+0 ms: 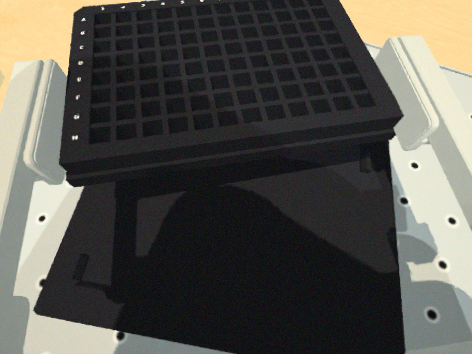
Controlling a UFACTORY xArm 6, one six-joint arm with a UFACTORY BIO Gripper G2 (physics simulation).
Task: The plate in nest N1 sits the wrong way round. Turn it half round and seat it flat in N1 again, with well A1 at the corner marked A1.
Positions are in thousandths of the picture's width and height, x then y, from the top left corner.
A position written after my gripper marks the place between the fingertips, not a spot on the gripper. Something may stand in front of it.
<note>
In view: my gripper (484, 177), a black well plate (310, 270) and a black nest (562, 705).
</note>
